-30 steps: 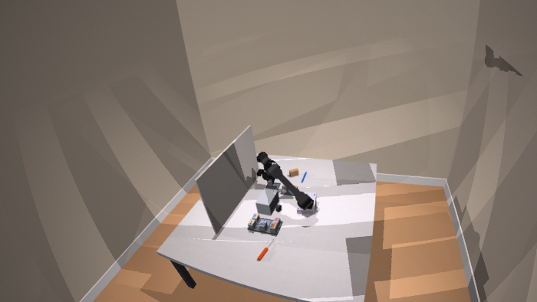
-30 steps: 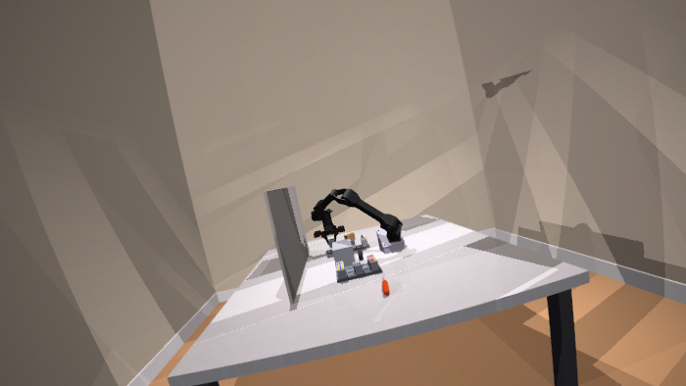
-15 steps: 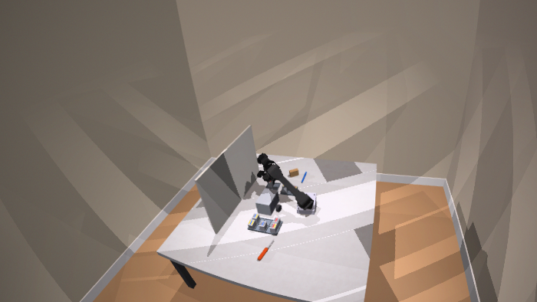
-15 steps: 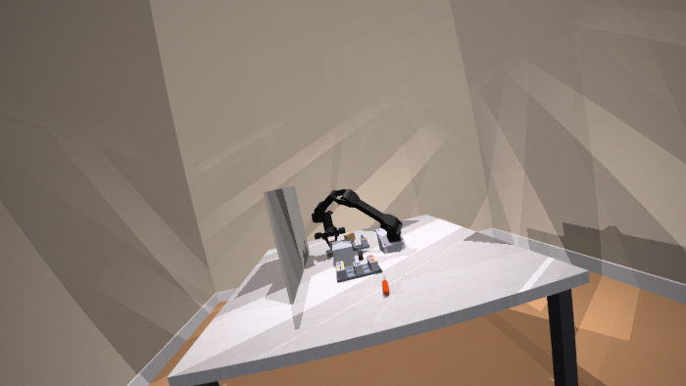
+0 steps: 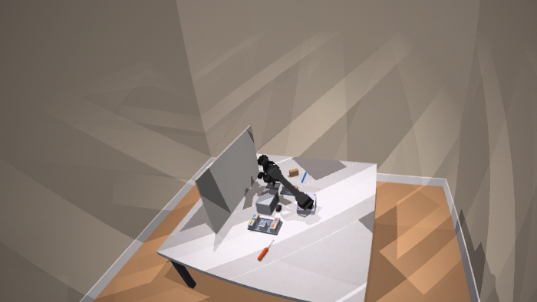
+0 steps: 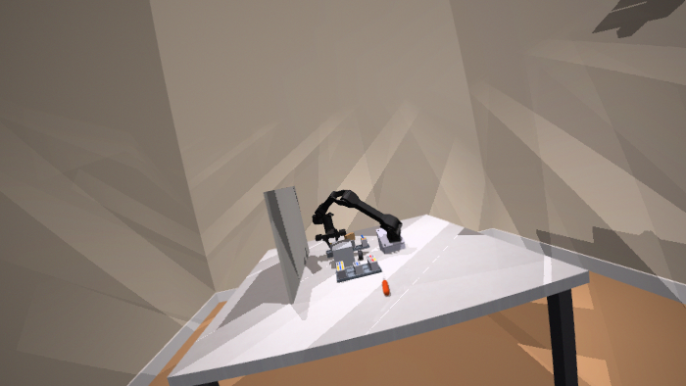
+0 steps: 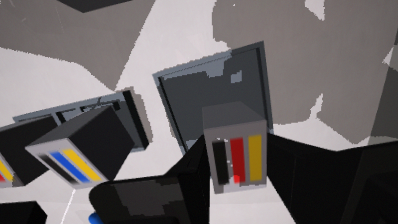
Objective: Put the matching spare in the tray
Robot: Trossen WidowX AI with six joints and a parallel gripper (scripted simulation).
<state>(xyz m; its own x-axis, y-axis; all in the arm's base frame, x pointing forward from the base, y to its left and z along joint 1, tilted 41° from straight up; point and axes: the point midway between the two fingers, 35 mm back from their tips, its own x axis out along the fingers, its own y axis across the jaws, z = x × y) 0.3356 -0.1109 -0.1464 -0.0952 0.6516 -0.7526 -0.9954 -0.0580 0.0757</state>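
The dark grey rimmed tray lies 2 cm below my gripper tip. From my gripper tip the other things lie so: grey holder: 15 cm behind, 2 cm to the left, 2 cm below; then grey mounted unit: 6 cm behind, 21 cm to the left, 2 cm above; then brown block: 11 cm behind, 20 cm to the right.
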